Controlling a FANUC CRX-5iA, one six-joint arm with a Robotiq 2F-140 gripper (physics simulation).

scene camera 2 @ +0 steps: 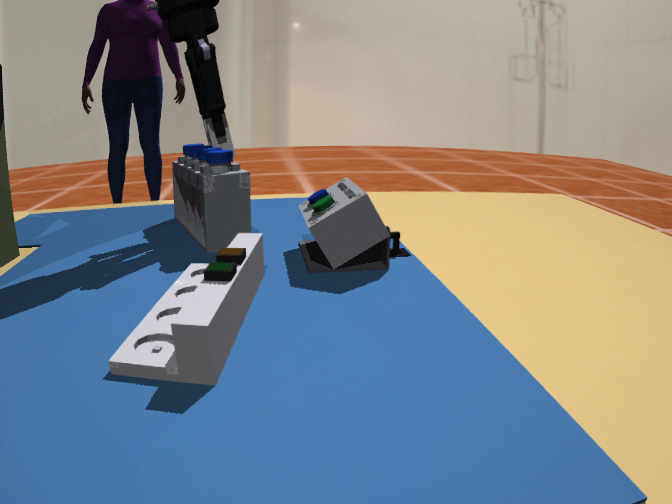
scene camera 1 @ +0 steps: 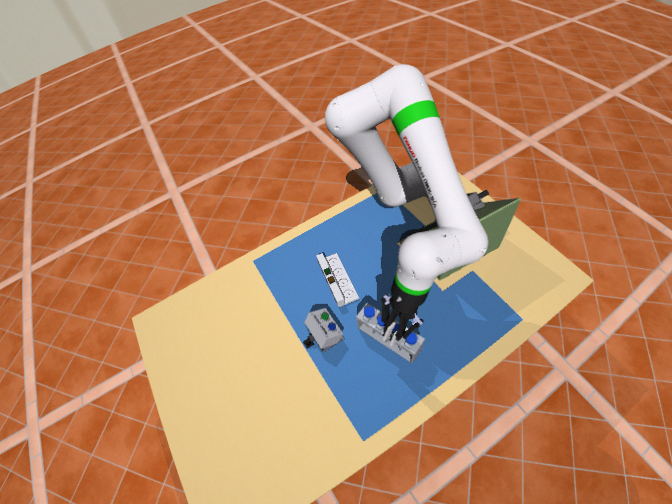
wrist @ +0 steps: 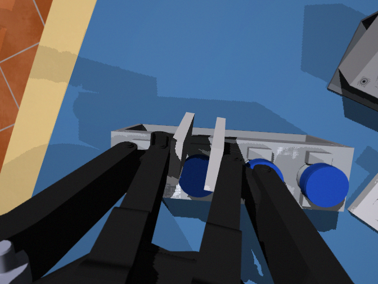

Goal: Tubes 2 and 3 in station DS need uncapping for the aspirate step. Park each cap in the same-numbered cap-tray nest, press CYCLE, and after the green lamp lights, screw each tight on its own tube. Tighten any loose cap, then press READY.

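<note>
The grey tube rack (scene camera 1: 404, 355) (scene camera 2: 217, 211) (wrist: 287, 149) stands on the blue mat (scene camera 1: 379, 390) and holds tubes with blue caps. My gripper (scene camera 1: 395, 332) (wrist: 203, 131) reaches down onto the rack, and its grey pads are shut on one blue cap (wrist: 193, 177), the second from the left in the wrist view. Two more caps (wrist: 264, 163) (wrist: 323, 185) sit to its right; the leftmost tube is hidden behind my fingers. The white cap tray (scene camera 1: 347, 295) (scene camera 2: 206, 325) has empty nests and carries a green lamp (scene camera 2: 219, 269) and an amber lamp (scene camera 2: 231, 253).
A tilted grey button box (scene camera 1: 324, 328) (scene camera 2: 347, 227) (wrist: 360, 70) with a green button (scene camera 2: 323, 202) and a blue button (scene camera 2: 318, 195) stands beside the rack. A green panel (scene camera 1: 496, 222) stands behind the arm. A person (scene camera 2: 132, 92) stands beyond the table.
</note>
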